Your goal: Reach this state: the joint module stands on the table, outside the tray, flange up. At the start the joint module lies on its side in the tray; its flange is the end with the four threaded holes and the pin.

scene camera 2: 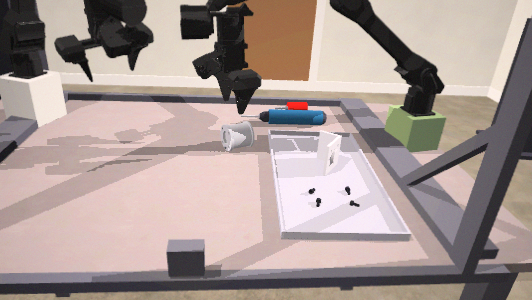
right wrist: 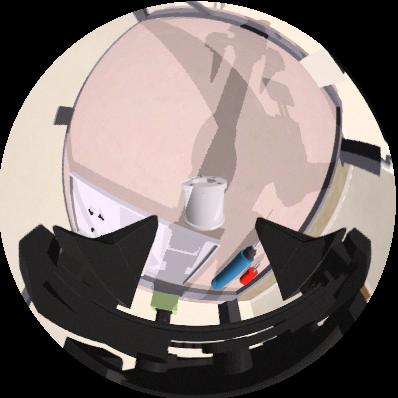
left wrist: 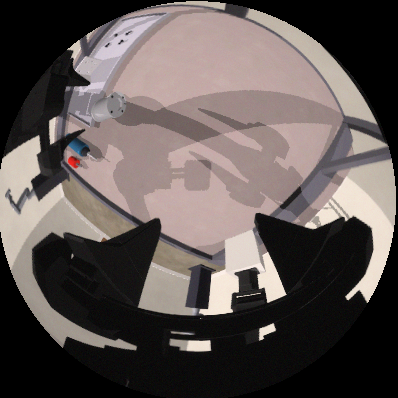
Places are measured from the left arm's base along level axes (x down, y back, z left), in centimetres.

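Pixels of known places: left gripper, between the fingertips: point(scene camera 2: 112, 75) point(left wrist: 208, 220); right gripper, between the fingertips: point(scene camera 2: 233, 107) point(right wrist: 208, 221) point(left wrist: 84, 106); left arm's base, origin of its link: point(scene camera 2: 28, 74) point(left wrist: 247, 272); right arm's base, origin of its link: point(scene camera 2: 417, 111) point(right wrist: 163, 310).
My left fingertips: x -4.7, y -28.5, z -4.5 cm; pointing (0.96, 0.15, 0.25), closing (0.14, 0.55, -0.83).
Observation:
Ahead of a thing's pixels: the offset from my left fingertips to its top centre. "pt": to the spot under its first point.
The light grey joint module @[dx +10.0, dy -26.5, dz +8.4 cm] point(scene camera 2: 239, 136) point(left wrist: 109, 106) point(right wrist: 205, 205) lies on its side on the table, outside the white tray @[dx +14.9, dy -48.9, dz +2.5 cm] point(scene camera 2: 345, 235) and beside its back left corner. In the scene view its flange, with the holes, faces left. My right gripper point(scene camera 2: 234, 105) point(right wrist: 208, 221) is open and empty, above the module and apart from it. My left gripper point(scene camera 2: 111, 74) point(left wrist: 208, 220) is open and empty, high over the back left of the table, far from the module. The module's underside is hidden.
A white bracket @[dx +9.1, dy -48.0, dz +6.2 cm] point(scene camera 2: 326, 150) point(left wrist: 89, 65) stands in the tray, with several black screws in front of it. A blue screwdriver @[pt dx +13.7, dy -37.4, dz +27.5 cm] point(scene camera 2: 297, 117) point(left wrist: 78, 146) point(right wrist: 232, 270) and a red tool @[dx +13.1, dy -33.4, dz +36.9 cm] point(scene camera 2: 297, 106) point(left wrist: 74, 162) point(right wrist: 248, 276) lie behind the tray. A dark block @[dx +10.7, dy -34.4, dz -33.4 cm] point(scene camera 2: 185, 258) is at the front edge.

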